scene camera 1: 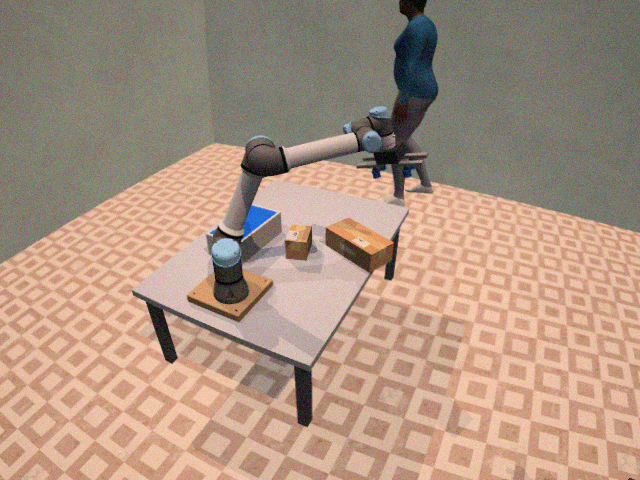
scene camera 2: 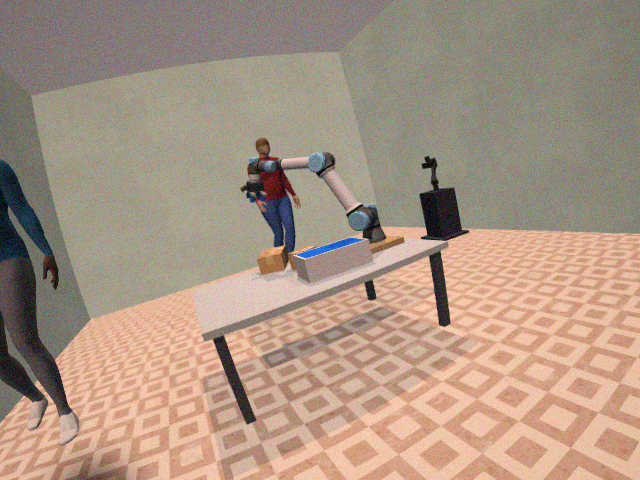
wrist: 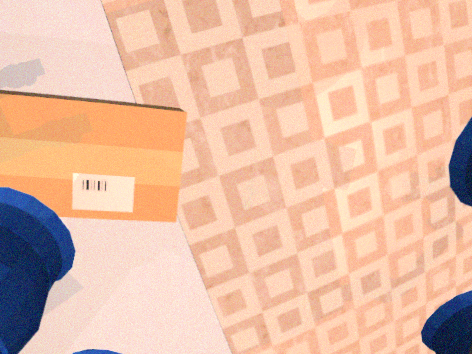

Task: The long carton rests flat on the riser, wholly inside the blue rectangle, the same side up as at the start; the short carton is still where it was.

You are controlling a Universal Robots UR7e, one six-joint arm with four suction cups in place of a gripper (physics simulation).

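Places are measured from the arm's base along level axes (x right, y down, z ahead), in metres.
Pixels of known places: hand, tool point: (scene camera 1: 394, 172) (scene camera 2: 255, 199) (wrist: 272, 294); arm's base, link origin: (scene camera 1: 231, 292) (scene camera 2: 374, 240).
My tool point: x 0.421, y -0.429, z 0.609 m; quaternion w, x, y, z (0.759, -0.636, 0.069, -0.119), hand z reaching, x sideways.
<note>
For each thing: its top centre in the pictures, then the offset to it from my tool point. Level surfaces: height alone.
- long carton, top centre: (wrist: 61, 160) (scene camera 1: 359, 234) (scene camera 2: 272, 251) dx -0.149, dy +0.359, dz -0.003 m
- short carton, top centre: (scene camera 1: 298, 233) (scene camera 2: 302, 249) dx -0.396, dy +0.359, dz -0.152 m
- pale riser, top centre: (scene camera 1: 244, 222) (scene camera 2: 329, 247) dx -0.664, dy +0.342, dz -0.242 m
- blue rectangle, top centre: (scene camera 1: 244, 222) (scene camera 2: 329, 247) dx -0.664, dy +0.342, dz -0.242 m
- table, surface height: dy +0.462 m
The long carton (scene camera 1: 356, 235) (scene camera 2: 272, 259) (wrist: 40, 160) lies flat on the table, label up, one end at the table's edge; a corner appears to reach past the edge. The short carton (scene camera 1: 298, 241) (scene camera 2: 292, 260) stands between it and the riser, mostly hidden behind the riser in scene camera 2. The pale riser (scene camera 1: 268, 235) (scene camera 2: 336, 264) has the blue rectangle (scene camera 1: 262, 219) (scene camera 2: 330, 248) on top, partly hidden by the arm in scene camera 1. My gripper (scene camera 1: 392, 172) (scene camera 2: 256, 196) (wrist: 250, 270) is open, its blue cups apart from and high above the long carton, holding nothing.
The arm's base stands on a wooden board (scene camera 1: 253, 297) (scene camera 2: 395, 241) on the table (scene camera 1: 305, 320) (scene camera 2: 232, 310). A person in blue (scene camera 1: 417, 56) (scene camera 2: 12, 222) stands beyond the table. A person in red (scene camera 2: 276, 183) is behind the arm. A black pedestal (scene camera 2: 440, 212) stands farther back.
</note>
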